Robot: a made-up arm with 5 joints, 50 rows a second.
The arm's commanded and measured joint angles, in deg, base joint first. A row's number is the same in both.
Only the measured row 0 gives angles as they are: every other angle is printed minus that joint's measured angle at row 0.
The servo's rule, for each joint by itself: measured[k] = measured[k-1] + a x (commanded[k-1-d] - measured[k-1]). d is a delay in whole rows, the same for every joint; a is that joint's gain. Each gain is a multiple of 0.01, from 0.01 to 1. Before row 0 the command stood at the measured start. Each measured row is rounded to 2 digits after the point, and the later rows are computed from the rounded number. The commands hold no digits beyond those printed.
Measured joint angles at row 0:
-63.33, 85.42, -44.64, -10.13, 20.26
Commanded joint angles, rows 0 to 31:
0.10, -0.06, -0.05, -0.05, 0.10
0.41, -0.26, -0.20, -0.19, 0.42
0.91, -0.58, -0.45, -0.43, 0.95
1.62, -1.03, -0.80, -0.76, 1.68
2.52, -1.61, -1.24, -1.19, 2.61
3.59, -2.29, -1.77, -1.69, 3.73
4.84, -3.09, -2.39, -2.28, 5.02
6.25, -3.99, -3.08, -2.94, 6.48
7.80, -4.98, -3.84, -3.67, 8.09
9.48, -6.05, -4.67, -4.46, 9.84
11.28, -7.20, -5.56, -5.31, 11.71
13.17, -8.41, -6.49, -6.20, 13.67
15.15, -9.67, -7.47, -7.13, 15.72
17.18, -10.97, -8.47, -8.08, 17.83
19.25, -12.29, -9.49, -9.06, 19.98
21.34, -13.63, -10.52, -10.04, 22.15
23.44, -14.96, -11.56, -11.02, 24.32
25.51, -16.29, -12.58, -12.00, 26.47
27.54, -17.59, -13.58, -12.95, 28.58
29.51, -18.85, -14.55, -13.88, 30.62
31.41, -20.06, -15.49, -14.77, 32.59
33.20, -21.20, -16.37, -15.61, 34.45
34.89, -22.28, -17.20, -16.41, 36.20
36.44, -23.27, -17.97, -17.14, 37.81
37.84, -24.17, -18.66, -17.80, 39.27
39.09, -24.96, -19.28, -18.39, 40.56
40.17, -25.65, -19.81, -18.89, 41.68
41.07, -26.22, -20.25, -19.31, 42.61
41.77, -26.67, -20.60, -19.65, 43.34
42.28, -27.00, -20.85, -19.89, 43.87
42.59, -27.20, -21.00, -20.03, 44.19
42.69, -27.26, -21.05, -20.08, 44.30
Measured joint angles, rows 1 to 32:
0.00, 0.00, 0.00, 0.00, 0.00
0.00, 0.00, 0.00, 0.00, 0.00
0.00, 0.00, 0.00, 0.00, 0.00
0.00, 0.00, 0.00, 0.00, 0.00
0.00, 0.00, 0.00, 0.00, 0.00
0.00, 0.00, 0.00, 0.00, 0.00
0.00, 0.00, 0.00, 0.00, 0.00
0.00, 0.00, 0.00, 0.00, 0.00
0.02, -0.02, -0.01, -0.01, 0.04
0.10, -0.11, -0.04, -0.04, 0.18
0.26, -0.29, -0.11, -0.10, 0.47
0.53, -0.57, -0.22, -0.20, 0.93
0.93, -0.97, -0.38, -0.35, 1.57
1.46, -1.47, -0.60, -0.55, 2.39
2.14, -2.09, -0.89, -0.81, 3.39
2.96, -2.81, -1.24, -1.13, 4.56
3.93, -3.63, -1.66, -1.51, 5.90
5.04, -4.55, -2.14, -1.95, 7.40
6.29, -5.56, -2.69, -2.45, 9.04
7.67, -6.64, -3.30, -3.01, 10.80
9.17, -7.79, -3.97, -3.63, 12.67
10.77, -9.00, -4.69, -4.30, 14.63
12.47, -10.25, -5.46, -5.01, 16.66
14.24, -11.53, -6.27, -5.76, 18.75
16.08, -12.83, -7.12, -6.55, 20.87
17.97, -14.14, -7.99, -7.37, 23.00
19.88, -15.45, -8.88, -8.21, 25.12
21.81, -16.74, -9.79, -9.06, 27.21
23.73, -18.00, -10.70, -9.92, 29.25
25.62, -19.22, -11.61, -10.77, 31.23
27.47, -20.38, -12.50, -11.62, 33.12
29.26, -21.48, -13.38, -12.45, 34.90
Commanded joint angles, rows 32 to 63:
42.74, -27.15, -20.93, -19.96, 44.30
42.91, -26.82, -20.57, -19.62, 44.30
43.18, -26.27, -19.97, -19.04, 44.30
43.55, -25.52, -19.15, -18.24, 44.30
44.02, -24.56, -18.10, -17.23, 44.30
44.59, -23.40, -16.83, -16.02, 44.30
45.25, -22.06, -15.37, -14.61, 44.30
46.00, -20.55, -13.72, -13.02, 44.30
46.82, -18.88, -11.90, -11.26, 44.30
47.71, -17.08, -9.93, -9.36, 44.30
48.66, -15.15, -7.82, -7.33, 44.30
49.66, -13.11, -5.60, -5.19, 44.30
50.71, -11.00, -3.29, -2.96, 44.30
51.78, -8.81, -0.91, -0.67, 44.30
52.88, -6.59, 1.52, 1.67, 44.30
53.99, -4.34, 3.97, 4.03, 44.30
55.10, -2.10, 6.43, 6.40, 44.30
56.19, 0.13, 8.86, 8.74, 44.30
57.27, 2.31, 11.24, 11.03, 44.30
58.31, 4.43, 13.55, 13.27, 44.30
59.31, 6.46, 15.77, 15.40, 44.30
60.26, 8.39, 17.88, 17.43, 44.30
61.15, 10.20, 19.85, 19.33, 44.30
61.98, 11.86, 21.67, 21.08, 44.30
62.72, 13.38, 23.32, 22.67, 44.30
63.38, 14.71, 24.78, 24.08, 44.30
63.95, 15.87, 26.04, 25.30, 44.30
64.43, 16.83, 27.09, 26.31, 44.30
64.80, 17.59, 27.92, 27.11, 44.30
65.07, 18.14, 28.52, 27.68, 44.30
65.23, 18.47, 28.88, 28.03, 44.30
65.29, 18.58, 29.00, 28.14, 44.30
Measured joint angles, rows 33 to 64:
30.98, -22.50, -14.22, -13.25, 36.56
32.60, -23.43, -15.03, -14.02, 38.08
34.11, -24.27, -15.79, -14.75, 39.45
35.50, -25.01, -16.50, -15.43, 40.65
36.75, -25.64, -17.16, -16.06, 41.67
37.86, -26.16, -17.75, -16.63, 42.51
38.81, -26.56, -18.27, -17.14, 43.15
39.59, -26.83, -18.71, -17.58, 43.59
40.22, -26.95, -19.07, -17.94, 43.86
40.76, -26.90, -19.31, -18.19, 44.03
41.24, -26.66, -19.42, -18.32, 44.13
41.70, -26.23, -19.38, -18.31, 44.19
42.16, -25.60, -19.18, -18.15, 44.23
42.65, -24.76, -18.80, -17.83, 44.26
43.17, -23.73, -18.25, -17.35, 44.28
43.74, -22.52, -17.53, -16.70, 44.29
44.36, -21.14, -16.63, -15.88, 44.29
45.03, -19.60, -15.56, -14.90, 44.29
45.76, -17.91, -14.32, -13.76, 44.29
46.54, -16.09, -12.92, -12.47, 44.29
47.37, -14.16, -11.38, -11.04, 44.29
48.25, -12.13, -9.70, -9.48, 44.29
49.18, -10.02, -7.90, -7.81, 44.29
50.14, -7.86, -6.00, -6.03, 44.29
51.13, -5.67, -4.01, -4.17, 44.29
52.14, -3.47, -1.95, -2.23, 44.29
53.17, -1.27, 0.16, -0.24, 44.29
54.20, 0.90, 2.30, 1.79, 44.29
55.22, 3.01, 4.46, 3.83, 44.29
56.23, 5.05, 6.61, 5.87, 44.29
57.21, 7.01, 8.73, 7.89, 44.29
58.16, 8.85, 10.80, 9.87, 44.29

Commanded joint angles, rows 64 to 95:
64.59, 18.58, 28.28, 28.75, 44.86
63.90, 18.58, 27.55, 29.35, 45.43
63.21, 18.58, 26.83, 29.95, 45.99
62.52, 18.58, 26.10, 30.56, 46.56
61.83, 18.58, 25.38, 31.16, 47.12
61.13, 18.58, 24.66, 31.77, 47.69
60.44, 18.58, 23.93, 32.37, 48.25
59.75, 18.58, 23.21, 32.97, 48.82
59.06, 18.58, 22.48, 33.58, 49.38
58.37, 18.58, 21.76, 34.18, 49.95
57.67, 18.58, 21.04, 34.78, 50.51
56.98, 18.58, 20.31, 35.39, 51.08
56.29, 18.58, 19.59, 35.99, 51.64
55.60, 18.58, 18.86, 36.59, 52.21
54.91, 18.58, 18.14, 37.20, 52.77
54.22, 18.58, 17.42, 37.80, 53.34
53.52, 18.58, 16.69, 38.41, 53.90
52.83, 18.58, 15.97, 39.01, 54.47
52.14, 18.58, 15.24, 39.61, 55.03
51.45, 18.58, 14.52, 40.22, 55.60
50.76, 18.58, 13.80, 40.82, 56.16
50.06, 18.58, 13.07, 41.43, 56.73
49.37, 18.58, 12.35, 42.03, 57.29
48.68, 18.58, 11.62, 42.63, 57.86
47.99, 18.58, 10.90, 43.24, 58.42
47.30, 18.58, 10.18, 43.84, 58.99
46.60, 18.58, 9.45, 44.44, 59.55
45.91, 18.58, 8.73, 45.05, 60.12
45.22, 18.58, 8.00, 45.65, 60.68
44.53, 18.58, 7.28, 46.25, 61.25
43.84, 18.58, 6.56, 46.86, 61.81
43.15, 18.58, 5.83, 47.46, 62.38
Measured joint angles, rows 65 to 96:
59.07, 10.57, 12.80, 11.79, 44.29
59.93, 12.14, 14.72, 13.63, 44.29
60.73, 13.56, 16.53, 15.38, 44.29
61.47, 14.80, 18.22, 17.02, 44.29
62.14, 15.86, 19.77, 18.53, 44.29
62.73, 16.73, 21.17, 19.90, 44.29
63.23, 17.39, 22.40, 21.12, 44.29
63.64, 17.84, 23.46, 22.17, 44.29
63.83, 18.12, 24.23, 23.16, 44.51
63.84, 18.29, 24.76, 24.09, 44.86
63.71, 18.40, 25.09, 24.97, 45.29
63.47, 18.47, 25.25, 25.81, 45.77
63.14, 18.51, 25.27, 26.61, 46.28
62.74, 18.54, 25.17, 27.38, 46.82
62.28, 18.56, 24.97, 28.13, 47.36
61.77, 18.57, 24.69, 28.86, 47.91
61.23, 18.57, 24.34, 29.57, 48.47
60.66, 18.57, 23.93, 30.26, 49.03
60.06, 18.57, 23.47, 30.94, 49.59
59.44, 18.57, 22.96, 31.61, 50.16
58.81, 18.57, 22.42, 32.27, 50.72
58.17, 18.57, 21.85, 32.92, 51.29
57.52, 18.57, 21.26, 33.56, 51.85
56.86, 18.57, 20.65, 34.20, 52.42
56.19, 18.57, 20.02, 34.83, 52.98
55.52, 18.57, 19.37, 35.46, 53.55
54.84, 18.57, 18.71, 36.08, 54.11
54.16, 18.57, 18.04, 36.70, 54.68
53.48, 18.57, 17.36, 37.32, 55.24
52.80, 18.57, 16.67, 37.94, 55.81
52.11, 18.57, 15.98, 38.55, 56.37
51.42, 18.57, 15.28, 39.16, 56.94

